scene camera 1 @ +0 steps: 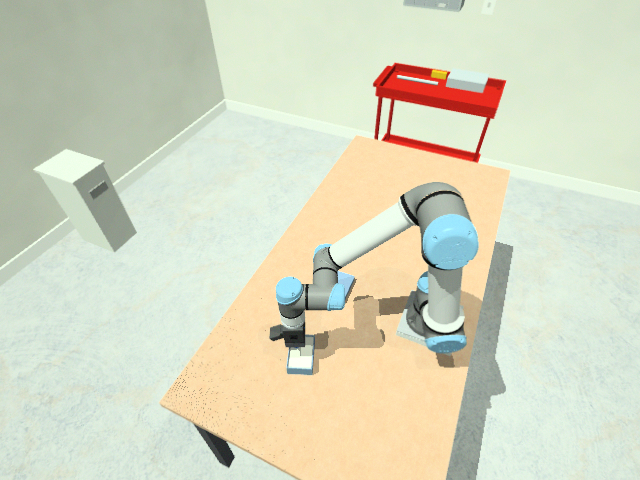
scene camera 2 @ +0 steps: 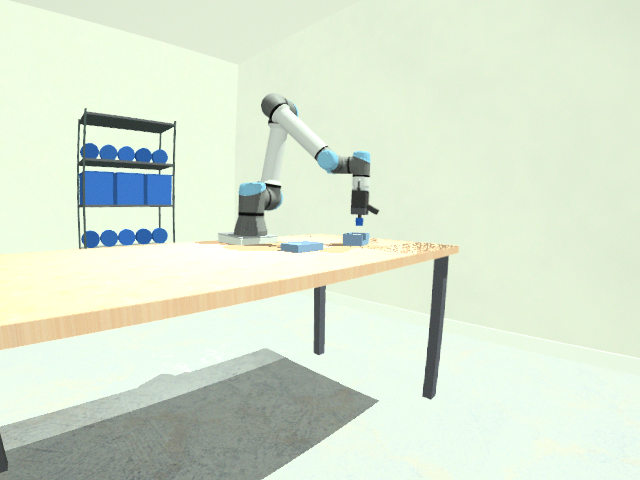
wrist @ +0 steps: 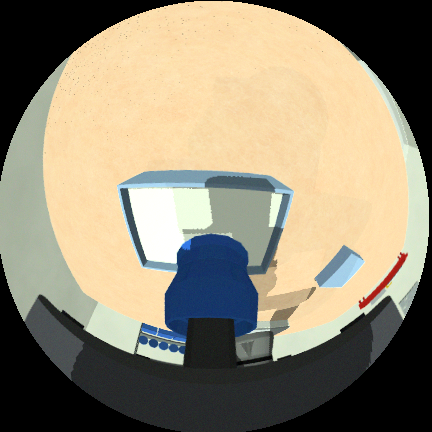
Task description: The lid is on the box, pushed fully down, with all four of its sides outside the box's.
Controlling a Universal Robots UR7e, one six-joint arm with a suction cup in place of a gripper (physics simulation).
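Observation:
Suction cup (wrist: 211,280). Lid (wrist: 345,262). Box (scene camera 1: 300,360), (wrist: 162,209).

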